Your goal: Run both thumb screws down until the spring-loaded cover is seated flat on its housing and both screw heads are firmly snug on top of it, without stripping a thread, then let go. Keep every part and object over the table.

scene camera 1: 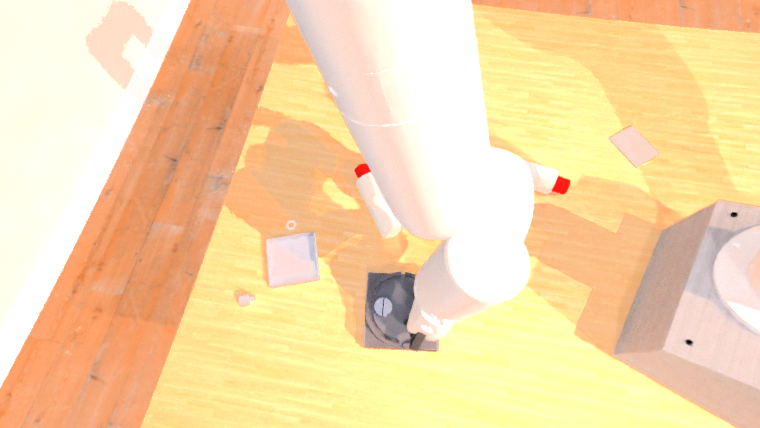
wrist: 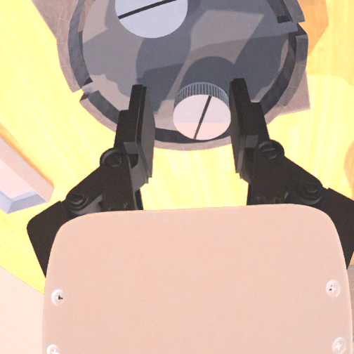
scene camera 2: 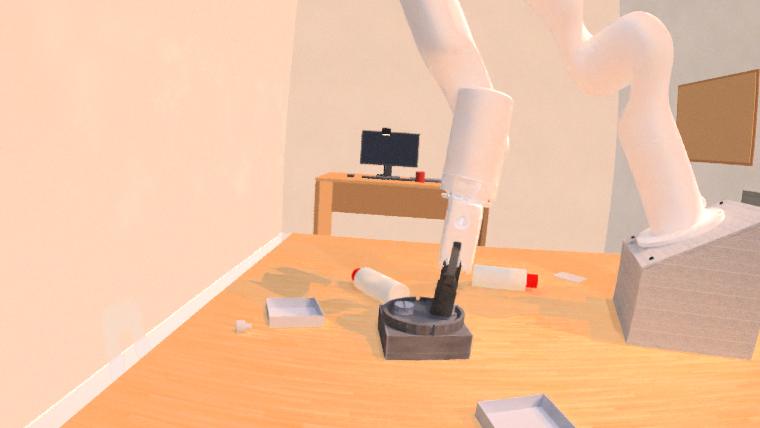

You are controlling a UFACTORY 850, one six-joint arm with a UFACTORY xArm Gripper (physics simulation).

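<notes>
The dark square housing has a round wall, with the dark cover inside. One thumb screw stands slotted and grey on the cover's left side in the scene views. The other thumb screw shows its knurled side in the wrist view; the gripper hides it in both scene views. My gripper is open around this second screw, its right finger close beside the head and a gap at the left finger. Whether the cover is flat cannot be told.
A shallow tray and a small pale piece lie left of the housing. Two red-capped bottles lie behind it. Another tray is at the front. The robot's base block stands right.
</notes>
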